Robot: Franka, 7 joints.
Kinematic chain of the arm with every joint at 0, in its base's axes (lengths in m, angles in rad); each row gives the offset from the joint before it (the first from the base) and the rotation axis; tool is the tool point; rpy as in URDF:
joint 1: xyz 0 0 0.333 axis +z
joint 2: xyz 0 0 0 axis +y
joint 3: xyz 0 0 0.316 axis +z
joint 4: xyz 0.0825 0 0 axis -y
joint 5: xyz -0.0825 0 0.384 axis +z
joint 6: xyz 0 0 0 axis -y
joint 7: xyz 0.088 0 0 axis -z
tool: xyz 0 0 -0.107 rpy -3.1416 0 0
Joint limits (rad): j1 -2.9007..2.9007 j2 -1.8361..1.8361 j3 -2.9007..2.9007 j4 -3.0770..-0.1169 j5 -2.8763..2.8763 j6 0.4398..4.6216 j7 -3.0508..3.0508
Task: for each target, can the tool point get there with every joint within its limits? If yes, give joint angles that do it. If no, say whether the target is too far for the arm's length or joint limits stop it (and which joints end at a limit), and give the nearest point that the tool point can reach.
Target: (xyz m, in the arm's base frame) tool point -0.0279 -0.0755 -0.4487
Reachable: no: joint limits stop it (at a limit: joint 2) | nearest point -0.0409 -0.1106 -0.3344 | short by 0.120 m
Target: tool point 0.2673 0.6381 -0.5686
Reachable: no: too far | nearest point 0.2088 0.4984 -0.2945 | short by 0.313 m
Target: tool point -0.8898 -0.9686 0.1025
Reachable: no: too far | nearest point -0.5717 -0.6223 0.1849 | short by 0.477 m
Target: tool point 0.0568 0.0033 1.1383
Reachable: yes | joints -2.1577 -0.4736 0.0953 -0.5397 0.1474 1.7449 -1.2876
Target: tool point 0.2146 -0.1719 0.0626
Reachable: yes | joints -0.1538 0.4639 -0.3498 -2.7753 -2.4107 2.2992 0.3295
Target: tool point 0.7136 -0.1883 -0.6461
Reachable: no: too far | nearest point 0.5239 -0.1382 -0.2937 | short by 0.403 m
